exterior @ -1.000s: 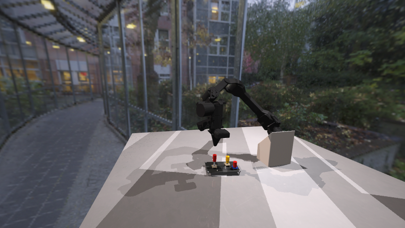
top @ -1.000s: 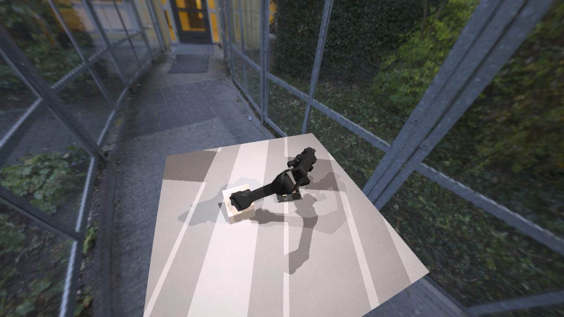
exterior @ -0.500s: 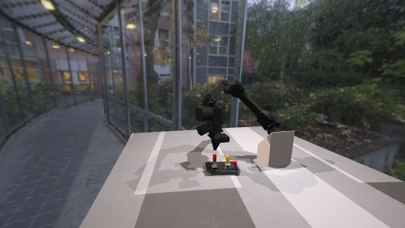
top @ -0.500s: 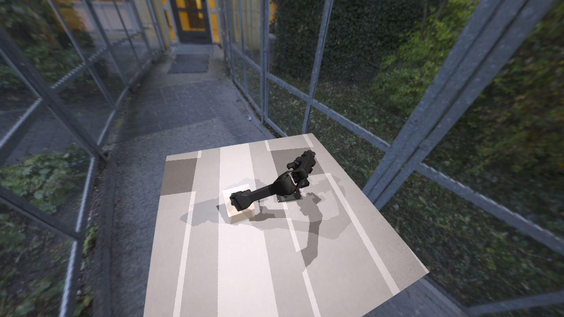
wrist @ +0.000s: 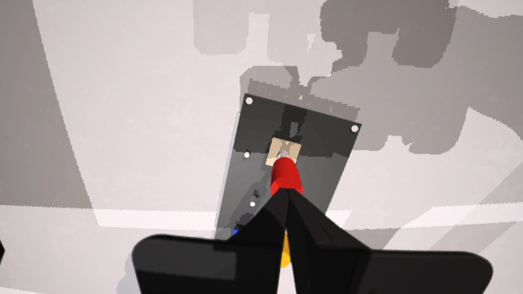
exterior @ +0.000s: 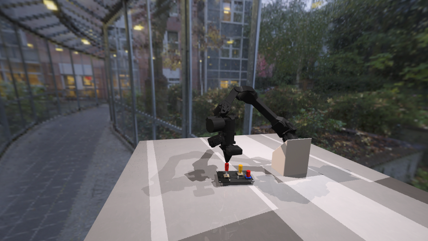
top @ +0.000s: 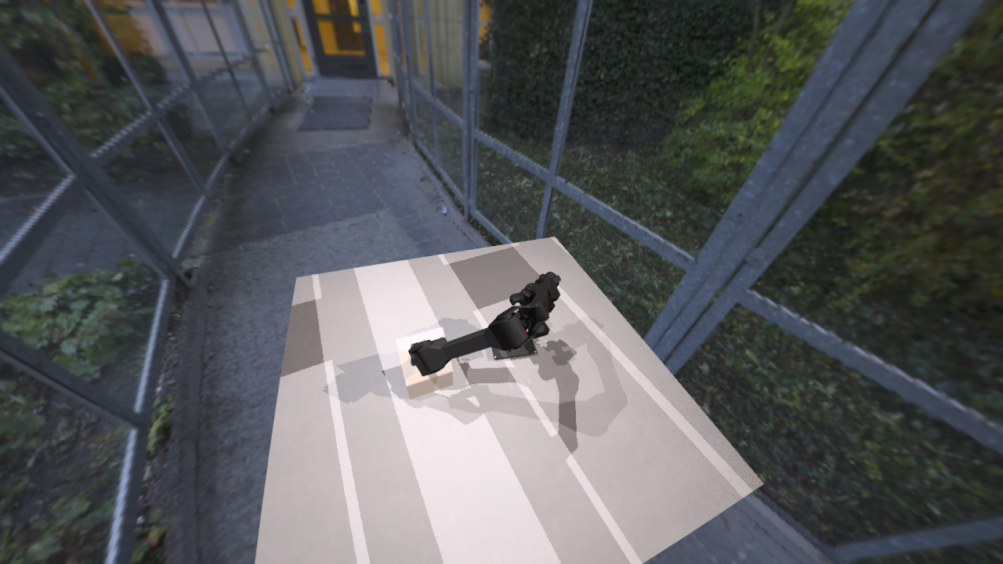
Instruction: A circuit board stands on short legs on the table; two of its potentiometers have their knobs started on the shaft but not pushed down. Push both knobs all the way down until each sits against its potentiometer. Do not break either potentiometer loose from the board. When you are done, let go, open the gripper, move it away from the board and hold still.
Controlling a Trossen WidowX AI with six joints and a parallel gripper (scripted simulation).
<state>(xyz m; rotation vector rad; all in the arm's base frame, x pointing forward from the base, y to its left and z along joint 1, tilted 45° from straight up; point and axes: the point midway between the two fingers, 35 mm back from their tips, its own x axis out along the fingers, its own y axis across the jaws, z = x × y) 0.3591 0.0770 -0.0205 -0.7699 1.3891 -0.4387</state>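
The red knob is 3 cm below my gripper tip. From my gripper tip the other things lie so: yellow knob 7 cm behind, 1 cm to the right, 4 cm below.
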